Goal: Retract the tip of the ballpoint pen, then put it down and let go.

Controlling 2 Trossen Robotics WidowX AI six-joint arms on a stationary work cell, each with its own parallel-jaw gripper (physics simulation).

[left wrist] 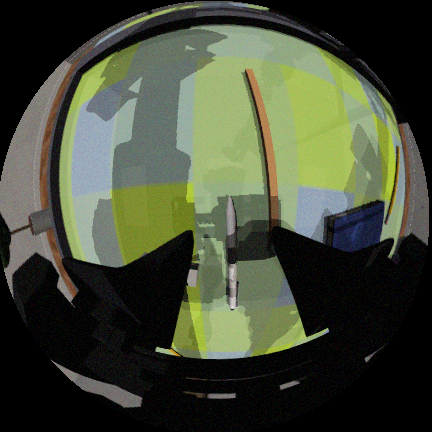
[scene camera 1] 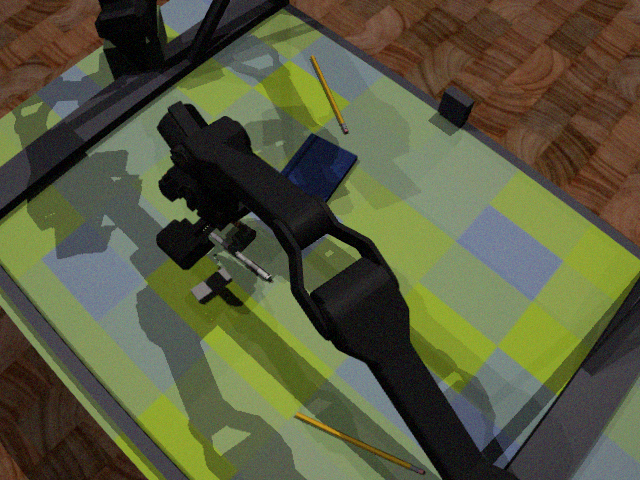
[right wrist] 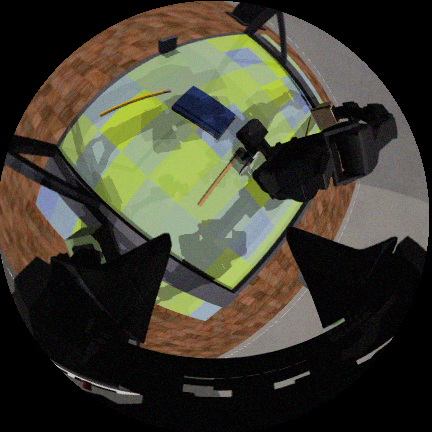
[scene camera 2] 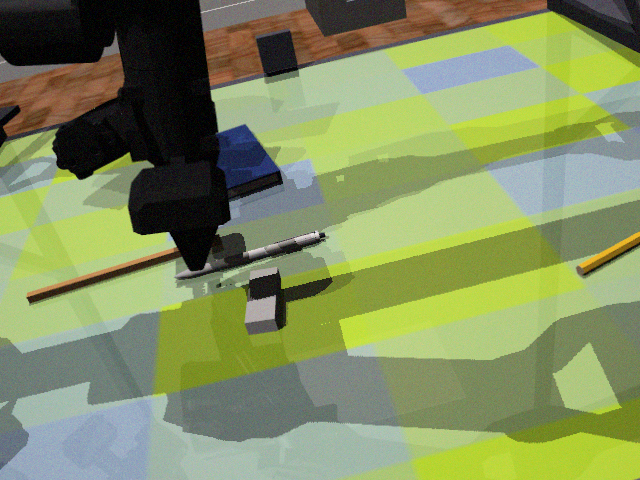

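Seen in the pictures: left gripper, fingertip midpoint: (left wrist: 233, 233) (scene camera 1: 218, 233) (right wrist: 249, 166) (scene camera 2: 196, 248); right gripper, fingertip midpoint: (scene camera 1: 149, 55) (right wrist: 230, 236); left arm's base, origin of the base link: (right wrist: 334, 113); right arm's base, origin of the base link: (right wrist: 86, 258).
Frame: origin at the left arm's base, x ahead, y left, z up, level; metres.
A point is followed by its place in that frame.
The ballpoint pen (scene camera 1: 253, 264) @[x 0.466, y -0.113, z -0.096 m] (scene camera 2: 299, 241) @[x 0.452, y -0.109, z -0.098 m] (left wrist: 231, 227) @[x 0.535, y -0.111, z -0.096 m], white and grey, lies on the patchwork-coloured table. Its grey cone end points to the lower left in scene camera 2, and its small dark button end to the upper right. Whether the fine point sticks out of the cone is too small to tell. My left gripper (scene camera 1: 221, 241) @[x 0.536, y -0.111, z -0.079 m] (scene camera 2: 211, 258) @[x 0.536, y -0.111, z -0.079 m] (left wrist: 233, 233) @[x 0.536, y -0.111, z -0.079 m] is open and low over the pen. Its fingers stand apart on either side of the pen's cone half, with gaps between in the left wrist view. My right gripper (right wrist: 230, 236) @[x 0.699, y -0.179, z 0.142 m] is open and empty, away from the pen.
A grey-and-black block (scene camera 1: 200, 290) @[x 0.496, y -0.029, z -0.092 m] (scene camera 2: 261, 312) @[x 0.494, y -0.026, z -0.092 m] lies close beside the pen. A brown stick (scene camera 2: 103, 273) @[x 0.624, y -0.141, z -0.098 m] (left wrist: 262, 130) @[x 0.615, y -0.141, z -0.098 m] (right wrist: 217, 180) @[x 0.618, y -0.144, z -0.097 m] lies on the pen's other side. A dark blue book (scene camera 1: 323, 167) @[x 0.498, y -0.315, z -0.092 m] (scene camera 2: 248, 160) @[x 0.477, y -0.272, z -0.092 m] (right wrist: 204, 111) @[x 0.511, y -0.289, z -0.092 m] and two yellow pencils (scene camera 1: 329, 94) @[x 0.594, y -0.446, z -0.098 m] (scene camera 1: 359, 443) @[x 0.178, y -0.010, z -0.098 m] lie farther off.
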